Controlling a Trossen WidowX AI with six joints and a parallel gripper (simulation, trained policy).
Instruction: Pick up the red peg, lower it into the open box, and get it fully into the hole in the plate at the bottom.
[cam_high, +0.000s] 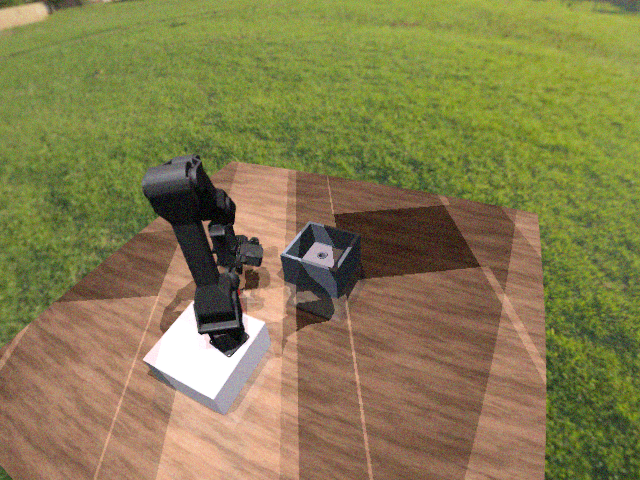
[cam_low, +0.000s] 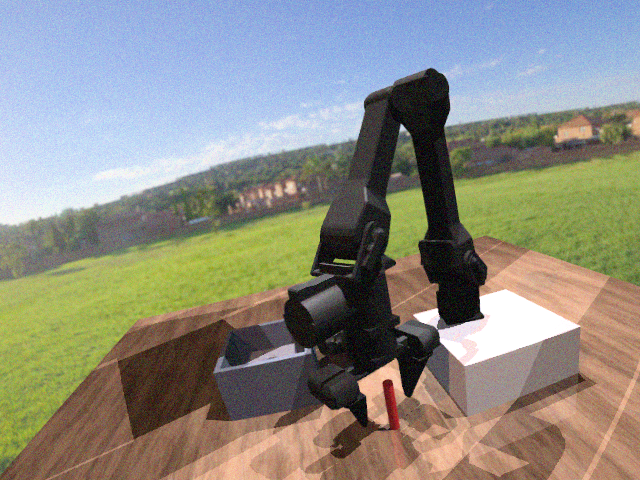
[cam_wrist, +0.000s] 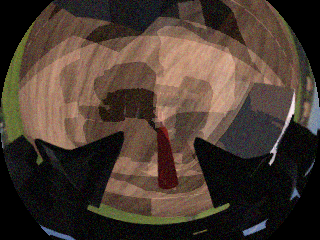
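My gripper tip is 10 mm past the red peg and 10 mm below it. Also, from my gripper tip: pale plate: 190 mm ahead, 140 mm to the right, 20 mm above; grey box: 190 mm ahead, 140 mm to the right.
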